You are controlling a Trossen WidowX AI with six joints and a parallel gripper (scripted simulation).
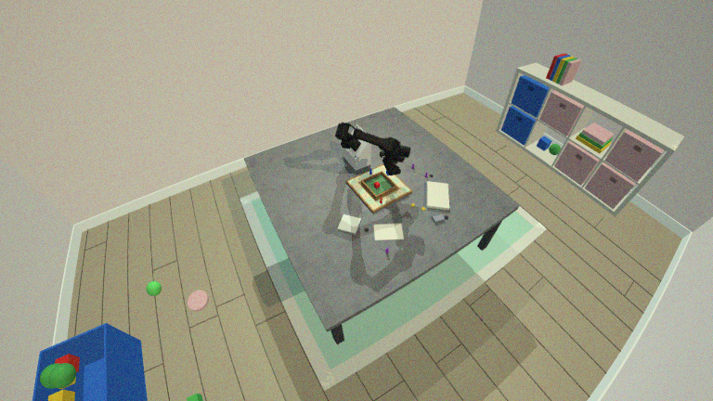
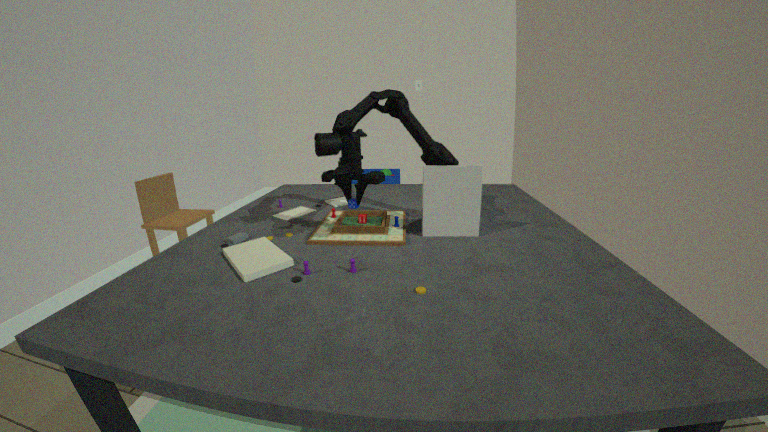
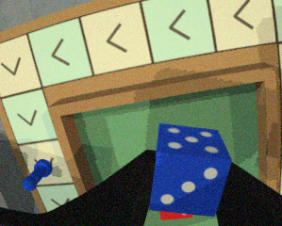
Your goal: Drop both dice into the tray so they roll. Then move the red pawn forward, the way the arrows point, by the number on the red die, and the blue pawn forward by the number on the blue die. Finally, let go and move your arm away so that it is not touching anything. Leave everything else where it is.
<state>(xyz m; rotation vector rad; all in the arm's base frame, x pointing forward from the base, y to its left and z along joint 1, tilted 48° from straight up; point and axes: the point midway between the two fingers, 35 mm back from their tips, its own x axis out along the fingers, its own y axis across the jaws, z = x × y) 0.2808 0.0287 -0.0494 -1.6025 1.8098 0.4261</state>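
Right now my gripper tip is 12 cm to the left of the red pawn, 10 cm short of it and 7 cm above it. The rest, counted from my gripper tip: green tray 9 cm below, 6 cm to the right, 1 cm behind; then blue pawn 13 cm behind, 7 cm below, 4 cm to the right; then flat white box 24 cm ahead, 20 cm to the left, 9 cm below.
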